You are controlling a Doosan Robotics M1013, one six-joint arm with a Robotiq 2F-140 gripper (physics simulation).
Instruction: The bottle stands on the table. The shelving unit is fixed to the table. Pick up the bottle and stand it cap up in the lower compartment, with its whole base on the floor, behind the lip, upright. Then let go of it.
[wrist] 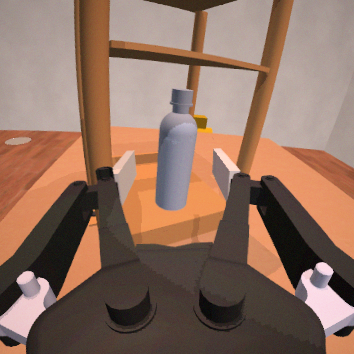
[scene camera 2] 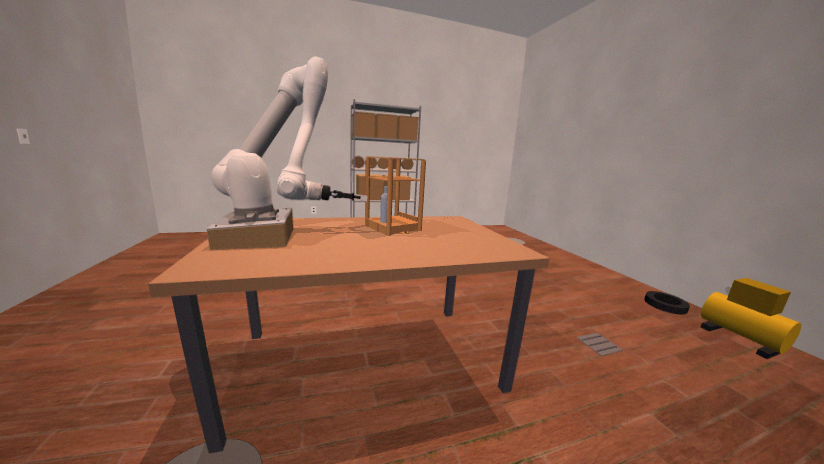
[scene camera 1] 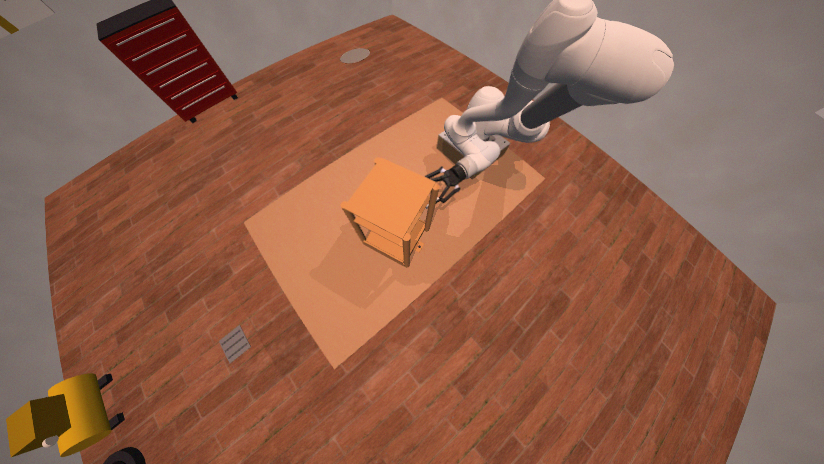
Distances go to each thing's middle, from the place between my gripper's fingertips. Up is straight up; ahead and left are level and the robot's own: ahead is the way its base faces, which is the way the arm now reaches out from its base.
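Orange shelving unit (scene camera 1: pixel 389 202): 15 cm ahead of my hand and 2 cm above it. Grey-blue bottle (wrist: pixel 177 133): 2 cm to the right of my hand, 10 cm ahead of it, 3 cm below it.
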